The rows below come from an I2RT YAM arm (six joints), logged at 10 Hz.
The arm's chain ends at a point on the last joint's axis. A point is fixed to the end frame.
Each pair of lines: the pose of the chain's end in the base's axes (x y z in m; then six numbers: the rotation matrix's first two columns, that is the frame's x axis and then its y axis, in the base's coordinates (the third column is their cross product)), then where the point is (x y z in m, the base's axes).
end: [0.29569, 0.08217, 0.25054, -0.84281, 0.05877, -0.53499, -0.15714, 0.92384, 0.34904]
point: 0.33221 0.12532 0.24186
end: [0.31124, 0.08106, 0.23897, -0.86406, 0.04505, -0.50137, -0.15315, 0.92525, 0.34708]
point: 0.34691 0.12452 0.22847
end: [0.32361, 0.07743, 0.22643, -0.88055, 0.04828, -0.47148, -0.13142, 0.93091, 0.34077]
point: 0.35934 0.12037 0.21416
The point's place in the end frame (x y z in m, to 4 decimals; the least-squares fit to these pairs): -0.0236 0.0311 0.0418
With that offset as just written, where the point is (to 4 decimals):
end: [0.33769, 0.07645, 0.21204, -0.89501, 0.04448, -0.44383, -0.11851, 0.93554, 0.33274]
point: 0.3731 0.1191 0.1981
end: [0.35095, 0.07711, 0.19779, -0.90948, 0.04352, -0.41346, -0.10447, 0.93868, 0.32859]
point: 0.3860 0.1196 0.1823
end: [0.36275, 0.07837, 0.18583, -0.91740, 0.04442, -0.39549, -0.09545, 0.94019, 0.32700]
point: 0.3976 0.1207 0.1695
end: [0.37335, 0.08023, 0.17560, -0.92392, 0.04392, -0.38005, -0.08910, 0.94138, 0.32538]
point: 0.4079 0.1225 0.1585
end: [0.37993, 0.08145, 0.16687, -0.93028, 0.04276, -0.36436, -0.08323, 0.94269, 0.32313]
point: 0.4142 0.1236 0.1490
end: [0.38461, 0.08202, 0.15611, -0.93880, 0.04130, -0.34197, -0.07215, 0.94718, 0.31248]
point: 0.4186 0.1238 0.1369
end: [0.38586, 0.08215, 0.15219, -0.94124, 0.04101, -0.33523, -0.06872, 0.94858, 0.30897]
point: 0.4198 0.1238 0.1325
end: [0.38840, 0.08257, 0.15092, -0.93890, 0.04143, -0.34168, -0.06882, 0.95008, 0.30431]
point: 0.4225 0.1241 0.1313
